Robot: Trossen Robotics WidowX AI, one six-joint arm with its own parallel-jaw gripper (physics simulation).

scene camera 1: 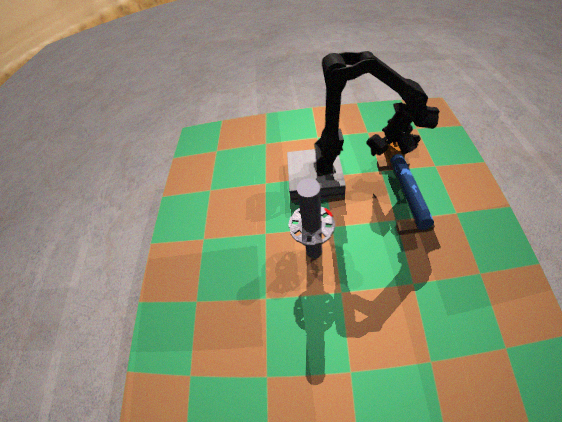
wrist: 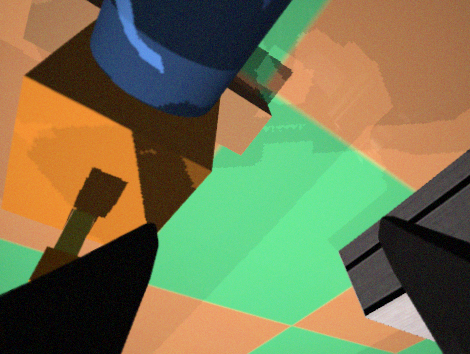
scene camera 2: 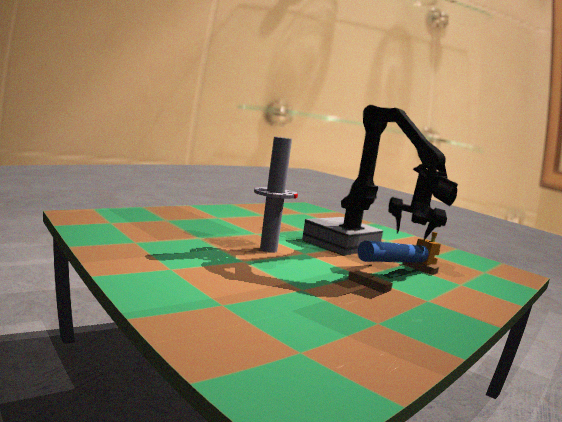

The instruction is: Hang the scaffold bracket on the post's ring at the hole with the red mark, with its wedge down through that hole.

Observation:
The pictures show: my gripper, a scaffold bracket, a grey post and a dark brown bar.
My gripper also shows in scene camera 1 and in the wrist view.

